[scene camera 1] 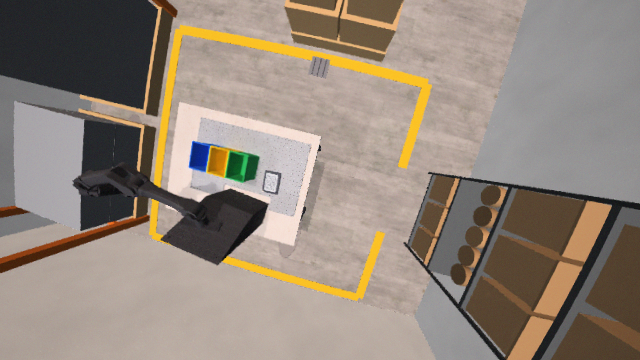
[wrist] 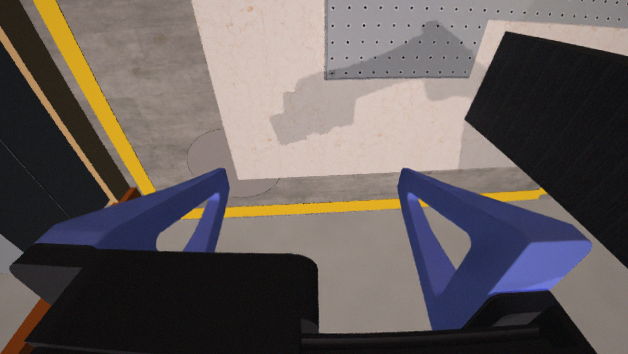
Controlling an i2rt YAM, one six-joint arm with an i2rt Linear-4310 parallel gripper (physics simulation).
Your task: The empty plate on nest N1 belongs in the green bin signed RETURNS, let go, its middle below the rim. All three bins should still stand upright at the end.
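Places are measured from the arm's base along level axes (x back, y right, z up), in millimetres.
Pixels of known places: gripper, fingertip midpoint: [wrist: 313, 177]; arm's base at its link origin: [scene camera 1: 202, 223].
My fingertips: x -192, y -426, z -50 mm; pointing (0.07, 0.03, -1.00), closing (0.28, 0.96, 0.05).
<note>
For each thing: its middle in the pictures, then the offset to it from my fingertips. "spot": a spot on its surface instead. Level surfaces: height alone.
- small pale plate at the middle of its body: [scene camera 1: 271, 182] dx +20, dy +689, dz -320 mm
- dark-rimmed nest at the middle of its body: [scene camera 1: 271, 182] dx +20, dy +689, dz -332 mm
- green bin at the middle of its body: [scene camera 1: 243, 166] dx -104, dy +525, dz -249 mm
- row with the yellow bin, surface spot: [scene camera 1: 218, 161] spot: dx -139, dy +340, dz -254 mm
- blue bin at the middle of its body: [scene camera 1: 208, 156] dx -172, dy +274, dz -249 mm
- perforated grey board at its surface level: dz -339 mm
- pale table at its surface level: dz -352 mm
A small pale plate [scene camera 1: 271, 182] lies in a dark-rimmed nest [scene camera 1: 279, 183] on the table in the scene view; its label and any contents are too small to make out. The green bin [scene camera 1: 242, 166] stands upright to its left, at the right end of a row with the yellow bin [scene camera 1: 218, 161] and the blue bin [scene camera 1: 200, 156]. The signs cannot be read. My gripper [scene camera 1: 82, 185] [wrist: 313, 177] is open and empty, high up at the far left of the scene view, well away from the plate. Plate and bins do not show in the wrist view.
A perforated grey board [scene camera 1: 295, 165] [wrist: 375, 45] lies on the pale table [scene camera 1: 182, 135] [wrist: 260, 100]. The arm's black base block [scene camera 1: 240, 210] [wrist: 565, 110] stands at the table's near side. A large grey cabinet [scene camera 1: 47, 160] stands at the left, near my gripper.
</note>
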